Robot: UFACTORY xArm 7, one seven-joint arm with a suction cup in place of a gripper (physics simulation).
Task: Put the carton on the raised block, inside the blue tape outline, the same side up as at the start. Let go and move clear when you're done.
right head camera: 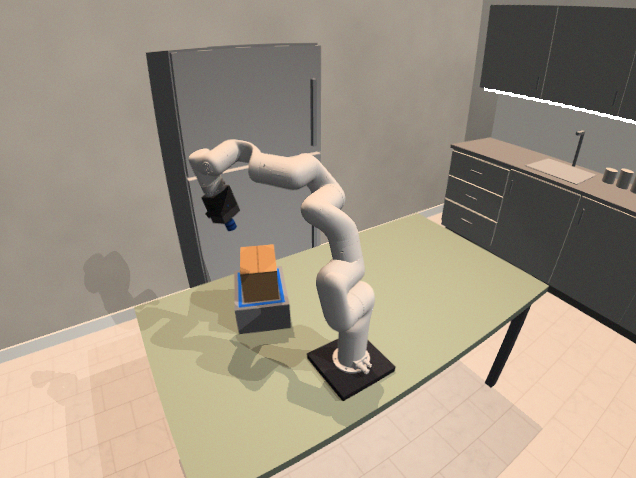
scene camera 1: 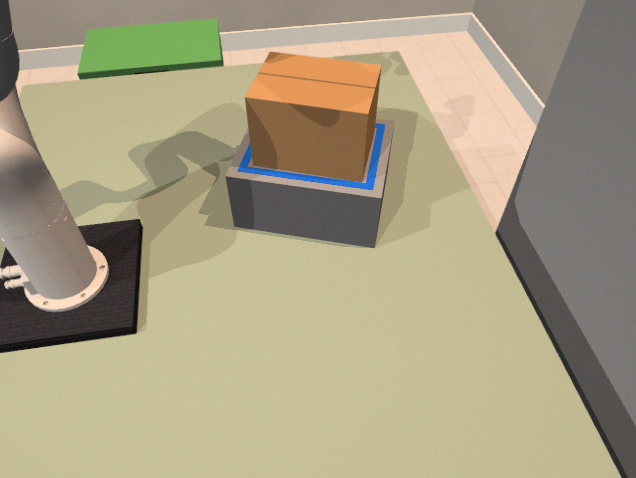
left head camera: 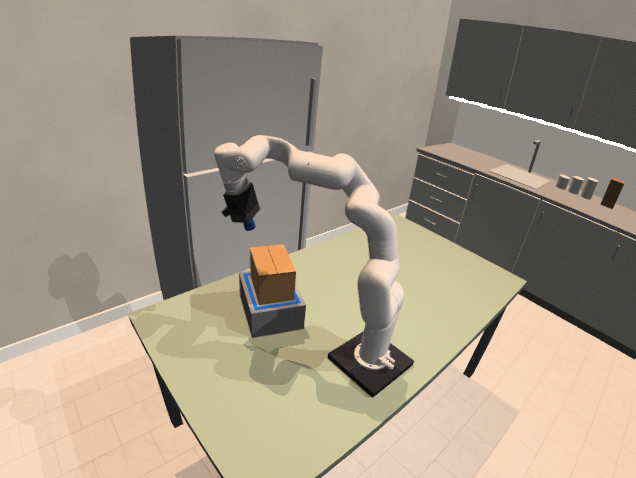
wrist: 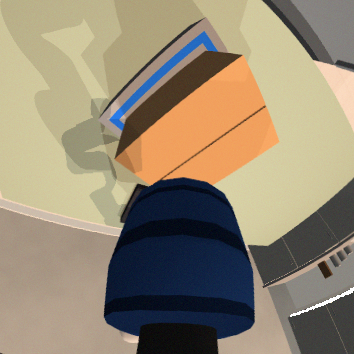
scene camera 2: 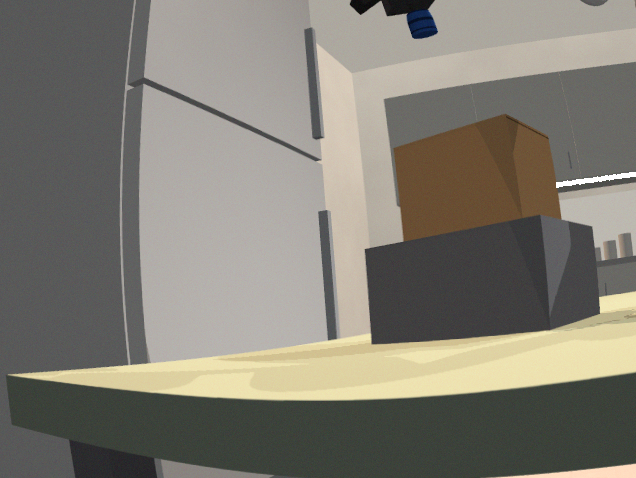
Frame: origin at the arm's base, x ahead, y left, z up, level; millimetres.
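Seen in the pictures: hand, its tool point: (right head camera: 232, 228) (left head camera: 250, 227) (wrist: 181, 221) (scene camera 2: 425, 34); arm's base, origin of its link: (right head camera: 351, 359) (scene camera 1: 68, 278) (left head camera: 371, 356).
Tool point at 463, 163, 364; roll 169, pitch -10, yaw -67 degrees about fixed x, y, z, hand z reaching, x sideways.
Note:
Offsets run from my tool point to a thing's top centre, as dx, dy, dz. Level surfaces: height alone.
The brown carton @[-34, -71, -137] (left head camera: 274, 280) (right head camera: 259, 280) (scene camera 1: 308, 133) (scene camera 2: 462, 179) (wrist: 200, 130) sits upright on the grey raised block @[-34, -67, -266] (left head camera: 278, 321) (right head camera: 263, 318) (scene camera 1: 305, 210) (scene camera 2: 457, 287), its seamed orange face up. The blue tape outline (left head camera: 275, 306) (right head camera: 261, 303) (scene camera 1: 308, 177) (wrist: 161, 75) shows around its base, and the carton stands inside the parts that show. Its far sides hide part of the tape. My suction cup (left head camera: 249, 225) (right head camera: 231, 225) (scene camera 2: 422, 25) (wrist: 180, 260) is tilted and hangs in the air above the carton, apart from it, holding nothing.
The green table @[dz -387] (left head camera: 437, 287) (right head camera: 421, 287) carries the block and the arm's black base plate (left head camera: 372, 382) (right head camera: 343, 385) (scene camera 1: 123, 277). A tall grey fridge (left head camera: 246, 102) (right head camera: 246, 102) stands behind the table. A green flat-topped object (scene camera 1: 151, 48) stands beyond the table edge in scene camera 1.

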